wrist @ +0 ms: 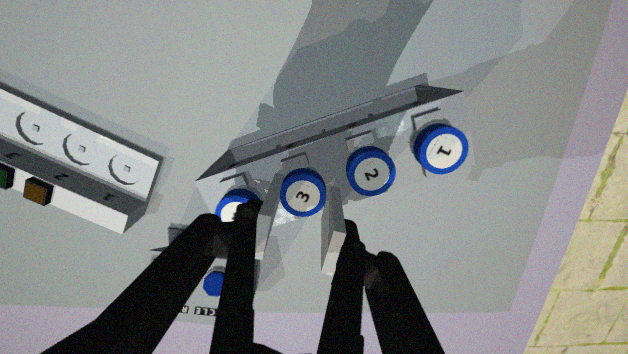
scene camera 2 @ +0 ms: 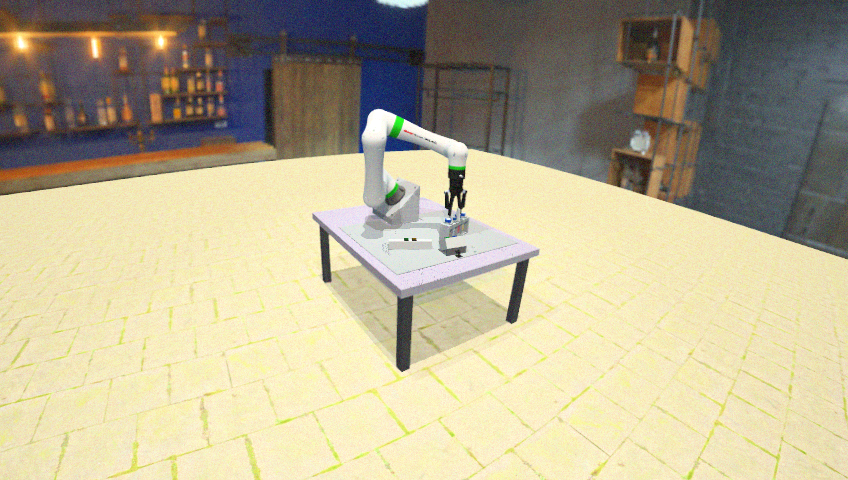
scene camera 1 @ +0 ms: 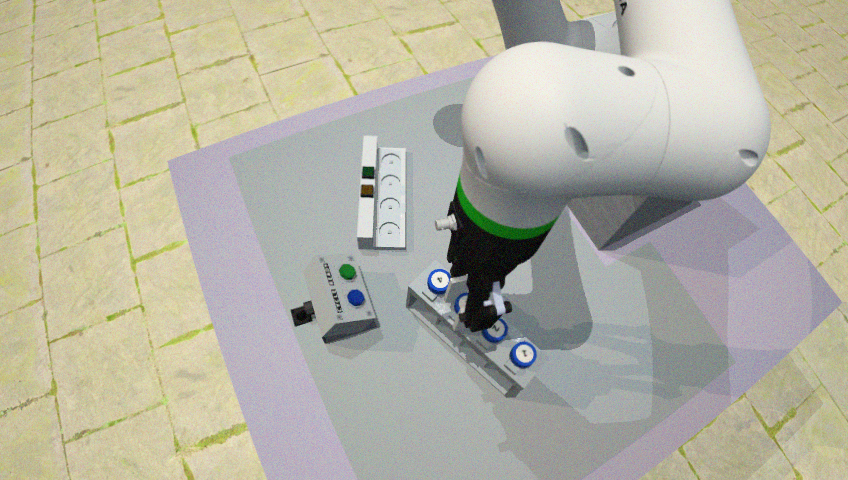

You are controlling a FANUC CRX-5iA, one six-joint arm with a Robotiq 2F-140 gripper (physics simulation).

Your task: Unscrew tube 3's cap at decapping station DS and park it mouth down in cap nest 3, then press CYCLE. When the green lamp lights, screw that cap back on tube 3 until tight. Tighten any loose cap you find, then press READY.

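Where they show: gripper, fingertip midpoint: [wrist: 303,197] [scene camera 2: 454,221] [scene camera 1: 458,311]; arm's base, link origin: [scene camera 2: 396,196].
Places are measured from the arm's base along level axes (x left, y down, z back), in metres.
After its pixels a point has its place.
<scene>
My gripper [scene camera 1: 476,309] @[x 0.144, y 0.036, z -0.451 m] [scene camera 2: 454,215] @[x 0.144, y 0.036, z -0.451 m] [wrist: 303,197] @[x 0.144, y 0.036, z -0.451 m] is open, its pads on either side of the blue-rimmed cap 3 [scene camera 1: 461,304] @[x 0.141, y 0.015, z -0.449 m] [wrist: 302,195] @[x 0.143, y 0.014, z -0.439 m], with a gap on both sides. Cap 4 [scene camera 1: 439,280] @[x 0.097, y 0.014, z -0.464 m] [wrist: 231,212] @[x 0.092, y 0.014, z -0.459 m], partly hidden by a finger in the wrist view, cap 2 [scene camera 1: 495,329] @[x 0.191, y 0.015, z -0.419 m] [wrist: 371,171] @[x 0.189, y 0.014, z -0.415 m] and cap 1 [scene camera 1: 523,354] @[x 0.238, y 0.014, z -0.397 m] [wrist: 443,150] @[x 0.236, y 0.014, z -0.394 m] also sit on tubes in the grey rack [wrist: 300,135] @[x 0.135, y 0.132, z -0.422 m]. The white cap nest strip [scene camera 1: 401,196] @[x -0.119, y 0.125, z -0.437 m] [wrist: 147,175] @[x -0.032, y 0.125, z -0.486 m] has empty nests. Its green lamp [scene camera 1: 367,171] @[x -0.163, y 0.082, z -0.488 m] [wrist: 6,177] @[x -0.153, y 0.083, z -0.487 m] looks dark. The button box carries a blue button [scene camera 1: 355,297] @[x 0.063, y 0.065, z -0.581 m] [wrist: 214,283] @[x 0.061, y 0.067, z -0.577 m] and a green button [scene camera 1: 347,271] @[x 0.018, y 0.065, z -0.579 m].
An amber lamp [scene camera 1: 367,190] @[x -0.124, y 0.082, z -0.500 m] [wrist: 38,191] @[x -0.122, y 0.082, z -0.498 m] is beside the green one. The sloped button box [scene camera 1: 363,315] @[x 0.090, y 0.077, z -0.578 m] stands between the rack and the table's edge, with a small black block [scene camera 1: 301,314] @[x 0.041, y 0.123, z -0.669 m] behind it. The arm's base [scene camera 2: 407,202] @[x 0.018, y 0.008, z -0.127 m] stands on the lilac table [scene camera 2: 476,270] @[x 0.044, y 0.151, z -0.813 m].
</scene>
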